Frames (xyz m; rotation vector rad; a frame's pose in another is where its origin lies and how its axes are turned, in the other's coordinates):
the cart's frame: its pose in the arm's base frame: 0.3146 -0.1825 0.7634 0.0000 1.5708 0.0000
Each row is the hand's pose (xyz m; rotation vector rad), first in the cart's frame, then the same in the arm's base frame.
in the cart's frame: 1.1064 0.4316 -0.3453 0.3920 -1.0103 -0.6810
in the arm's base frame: -0.0307 0.2491 -0.3430 -0.1973 0.4839 -0.7324
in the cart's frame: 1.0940 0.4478 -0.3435 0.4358 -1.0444 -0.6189
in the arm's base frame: -0.0289 0.2653 -0.3306 -0.1245 0.4557 -0.7170
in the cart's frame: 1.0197 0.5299 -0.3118 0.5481 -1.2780 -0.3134
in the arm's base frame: 0.0028 0.3474 -0.2563 0.1549 0.2450 -0.5685
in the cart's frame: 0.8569 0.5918 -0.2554 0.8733 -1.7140 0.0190
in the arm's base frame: 0.0592 0.4093 -0.0935 0.5526 -0.2307 -0.5291
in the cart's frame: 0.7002 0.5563 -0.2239 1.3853 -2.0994 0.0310
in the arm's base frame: 0.0907 0.3738 0.0632 0.8187 -0.7429 -0.7829
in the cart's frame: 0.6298 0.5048 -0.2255 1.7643 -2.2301 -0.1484
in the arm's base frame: 0.0891 0.3223 0.1336 0.9013 -1.0086 -1.0668
